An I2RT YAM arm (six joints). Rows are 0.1 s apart.
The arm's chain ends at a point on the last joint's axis. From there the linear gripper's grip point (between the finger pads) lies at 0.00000 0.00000 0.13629 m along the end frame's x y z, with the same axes.
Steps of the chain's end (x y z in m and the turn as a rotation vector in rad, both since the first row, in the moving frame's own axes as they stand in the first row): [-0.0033 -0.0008 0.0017 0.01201 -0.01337 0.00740]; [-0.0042 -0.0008 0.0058 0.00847 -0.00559 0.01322]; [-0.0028 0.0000 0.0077 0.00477 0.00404 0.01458]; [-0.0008 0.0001 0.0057 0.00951 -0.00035 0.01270]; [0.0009 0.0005 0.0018 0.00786 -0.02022 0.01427]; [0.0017 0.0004 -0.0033 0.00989 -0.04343 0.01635]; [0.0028 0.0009 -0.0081 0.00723 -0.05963 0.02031]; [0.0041 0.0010 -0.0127 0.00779 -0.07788 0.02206]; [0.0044 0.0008 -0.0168 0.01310 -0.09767 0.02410]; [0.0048 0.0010 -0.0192 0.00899 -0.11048 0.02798]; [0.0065 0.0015 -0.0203 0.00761 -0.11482 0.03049]
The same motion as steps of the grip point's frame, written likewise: [-0.0051 -0.0024 0.0017 0.01201 -0.01337 0.00740]; [-0.0050 -0.0020 0.0058 0.00847 -0.00559 0.01322]; [-0.0022 -0.0006 0.0077 0.00477 0.00404 0.01458]; [-0.0008 -0.0012 0.0057 0.00951 -0.00035 0.01270]; [-0.0018 -0.0006 0.0018 0.00786 -0.02022 0.01427]; [-0.0042 -0.0010 -0.0034 0.00989 -0.04343 0.01635]; [-0.0053 -0.0002 -0.0083 0.00723 -0.05963 0.02031]; [-0.0065 -0.0002 -0.0131 0.00779 -0.07788 0.02206]; [-0.0089 -0.0011 -0.0175 0.01310 -0.09767 0.02410]; [-0.0102 -0.0004 -0.0200 0.00899 -0.11048 0.02798]; [-0.0091 0.0002 -0.0212 0.00761 -0.11482 0.03049]
